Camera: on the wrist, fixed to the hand. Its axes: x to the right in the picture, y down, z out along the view.
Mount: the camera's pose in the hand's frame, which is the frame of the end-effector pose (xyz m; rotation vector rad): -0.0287 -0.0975 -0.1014 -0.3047 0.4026 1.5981
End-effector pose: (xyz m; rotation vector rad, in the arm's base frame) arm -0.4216 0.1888 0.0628 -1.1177 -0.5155 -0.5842
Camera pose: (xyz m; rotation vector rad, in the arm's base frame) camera -0.4985 0.0681 0.0741 -1.2805 0.8562 0.5503
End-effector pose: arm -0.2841 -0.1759 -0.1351 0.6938 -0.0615 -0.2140
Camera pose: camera -0.3163 -0.1790 -0.2750 0.2143 -0.1739 1.4175
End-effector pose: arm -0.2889 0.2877 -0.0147 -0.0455 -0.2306 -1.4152
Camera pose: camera -0.3751 0.2831 -0.1294 -0.1508 0.3348 0.1657
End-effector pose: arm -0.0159 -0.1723 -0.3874 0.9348 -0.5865 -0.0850
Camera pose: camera 0.0290 -0.1477 -0.5215 -0.0182 -0.7631 1.3718
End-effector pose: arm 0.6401 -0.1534 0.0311 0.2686 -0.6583 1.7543
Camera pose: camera 0.7564 -0.1047 -0.0377 1.0081 0.8023 -2.6977
